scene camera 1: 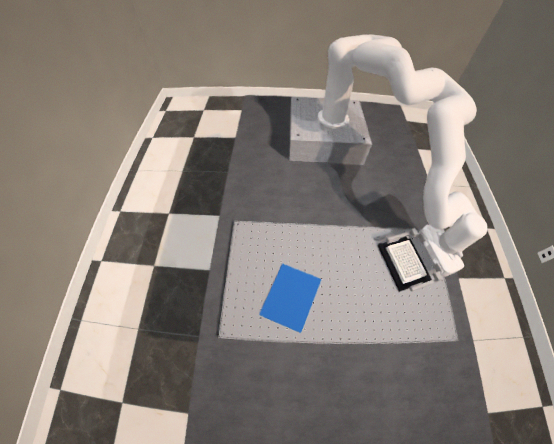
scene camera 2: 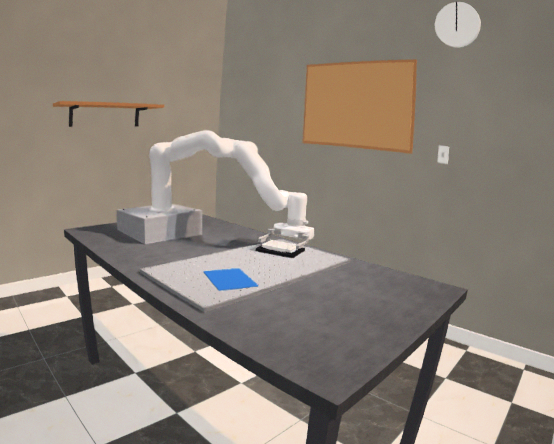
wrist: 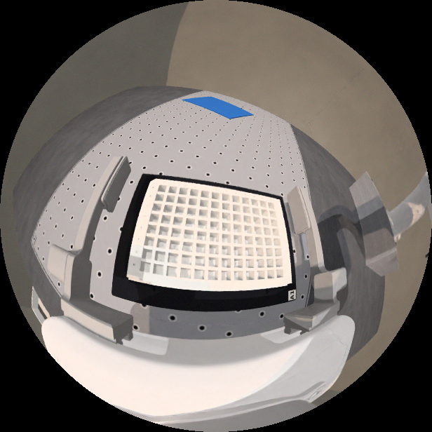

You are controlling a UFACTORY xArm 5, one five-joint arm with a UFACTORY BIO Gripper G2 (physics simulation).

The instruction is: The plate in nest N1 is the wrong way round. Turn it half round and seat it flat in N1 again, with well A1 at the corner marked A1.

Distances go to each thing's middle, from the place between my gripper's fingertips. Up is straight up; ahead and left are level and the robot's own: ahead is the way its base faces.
My hand is 30 mm past the white well plate [scene camera 1: 409, 268], 40 mm to the right of it and 20 mm above it. Round my hand: flat blue rectangle [scene camera 1: 288, 303] 150 mm ahead, 300 mm to the right, 40 mm below; then black nest [wrist: 170, 298] 30 mm behind, 40 mm to the left, 30 mm below.
